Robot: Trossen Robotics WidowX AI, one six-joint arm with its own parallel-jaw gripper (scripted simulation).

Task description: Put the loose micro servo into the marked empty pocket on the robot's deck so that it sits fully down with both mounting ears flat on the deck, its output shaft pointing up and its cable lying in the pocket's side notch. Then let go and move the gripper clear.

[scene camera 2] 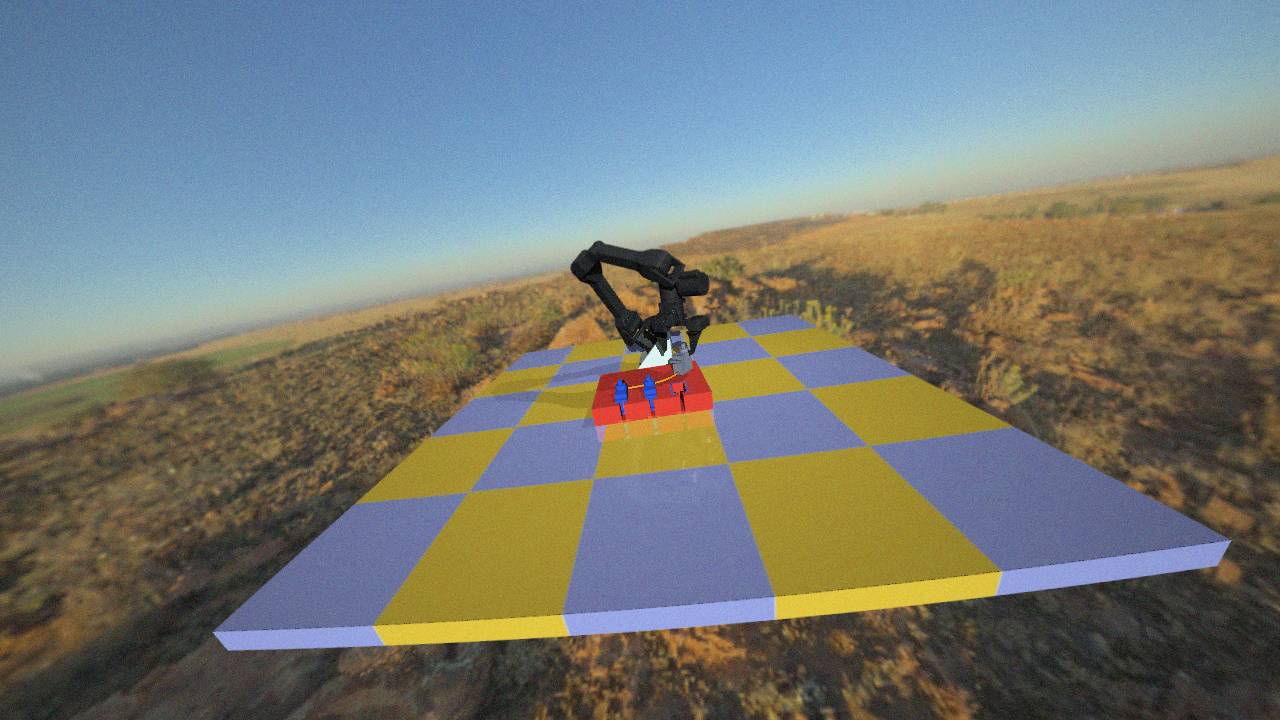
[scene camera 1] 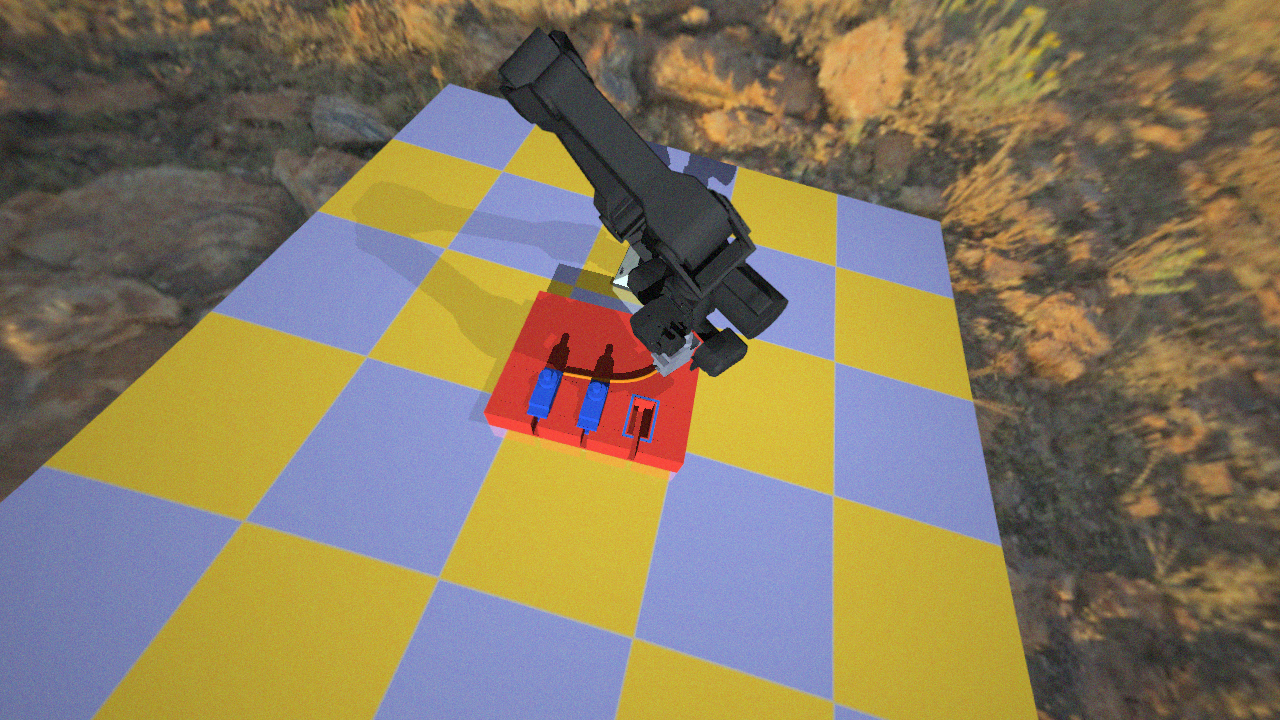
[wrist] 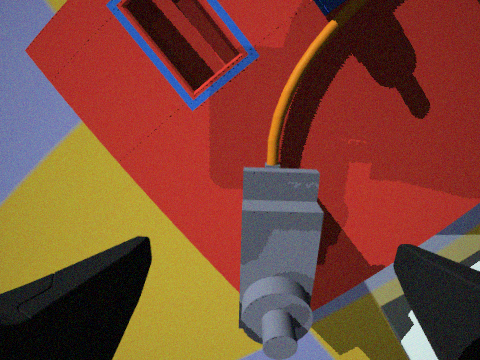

Labels:
gripper: scene camera 2; scene camera 1 672, 347; wrist
same spot on gripper: (wrist: 88, 303) = (scene camera 2: 690, 343)

